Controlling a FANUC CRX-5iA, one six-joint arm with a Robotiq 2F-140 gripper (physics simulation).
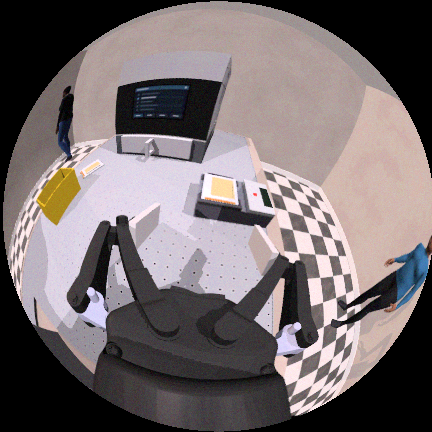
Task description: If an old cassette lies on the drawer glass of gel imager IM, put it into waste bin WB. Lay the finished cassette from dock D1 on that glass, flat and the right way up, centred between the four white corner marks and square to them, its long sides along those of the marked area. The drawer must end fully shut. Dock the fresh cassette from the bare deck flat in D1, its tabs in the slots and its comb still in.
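Note:
The gel imager stands at the back, its pale drawer front with an upright handle in line with the housing; the glass is hidden. A cassette with a yellow gel and an orange near edge lies on the dark dock right of centre. Another cassette lies on the deck at the left, with orange at its near left end; its comb is too small to make out. The yellow waste bin stands at the left edge. My gripper is open and empty, above the deck in front of the dock.
A white unit with a red spot and a dark display adjoins the dock on its right. The perforated deck extends beneath the fingers, and its right edge runs beside the dock. Two people stand beyond the deck, left and right.

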